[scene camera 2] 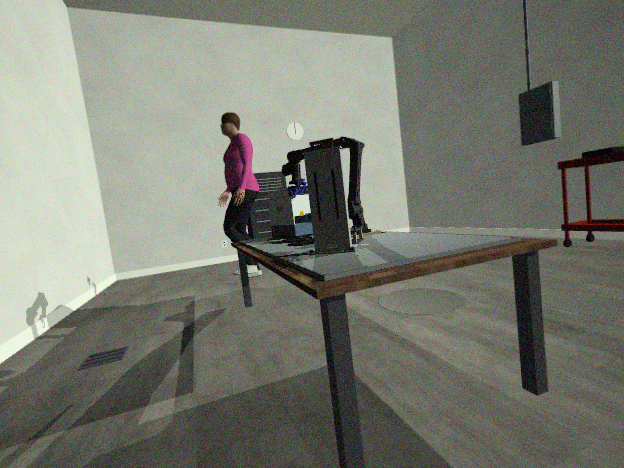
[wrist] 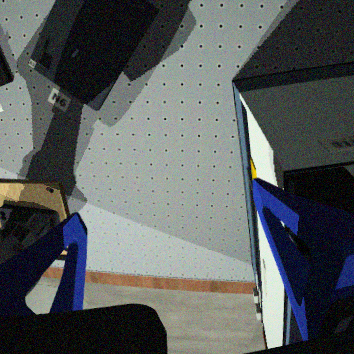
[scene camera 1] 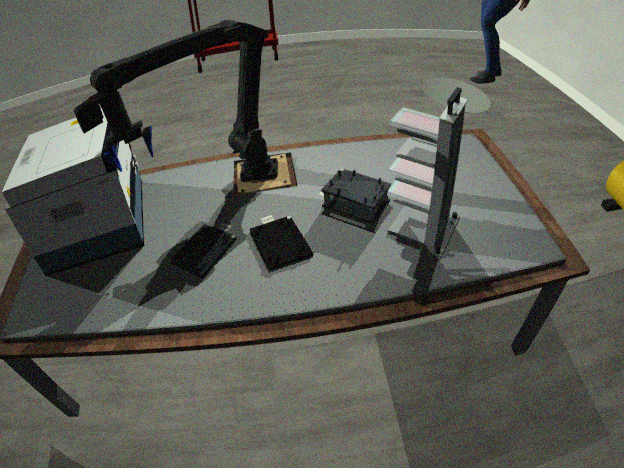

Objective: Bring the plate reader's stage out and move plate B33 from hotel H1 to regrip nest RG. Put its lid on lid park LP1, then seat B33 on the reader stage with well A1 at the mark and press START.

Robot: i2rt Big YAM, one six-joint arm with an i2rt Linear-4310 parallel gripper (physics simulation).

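Frame: origin at the arm's base, x left, y ahead, z down, level; millimetres.
Seen in the pictures: gripper, fingertip midpoint: (scene camera 2: 297,196) (wrist: 165,204) (scene camera 1: 136,163); arm's base, link origin: (wrist: 32,224) (scene camera 1: 259,171).
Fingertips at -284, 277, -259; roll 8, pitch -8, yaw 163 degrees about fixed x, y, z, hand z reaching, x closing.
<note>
Pixels of each thing's top centre, then the offset from my fingertips to it, as dx, dy, dz. "*": a spot on its surface instead.
- plate reader, top centre: (scene camera 1: 61,143) (scene camera 2: 299,188) -277, -79, -67
- dark nest, top centre: (wrist: 84,37) (scene camera 1: 201,246) (scene camera 2: 296,237) +146, +70, +246
- label N6, surface spot: (wrist: 58,99) * +199, -21, +264
- flat black pad, surface spot: (scene camera 1: 281,242) * +362, +65, +254
The plate reader (scene camera 1: 65,211) (scene camera 2: 272,204) (wrist: 310,115) is a grey and white box at the table's left end in scene camera 1. No extended stage shows at its front face. My gripper (scene camera 1: 135,160) (scene camera 2: 297,189) (wrist: 165,204) is open and empty, high by the reader's front edge, with one blue finger over the reader side and the other over the table side. A hotel tower (scene camera 1: 444,171) (scene camera 2: 327,201) stands at the right with pink-topped lidded plates (scene camera 1: 417,120) (scene camera 1: 414,170) (scene camera 1: 410,193) on its shelves. Which is B33 cannot be read.
A dark nest (scene camera 1: 201,250) (wrist: 105,45) by the label N6 (wrist: 58,99) lies right of the reader. A flat black pad (scene camera 1: 281,242) lies beside it. A black stand with short posts (scene camera 1: 355,193) is nearer the hotel. The arm's wooden base plate (scene camera 1: 242,186) is behind.
</note>
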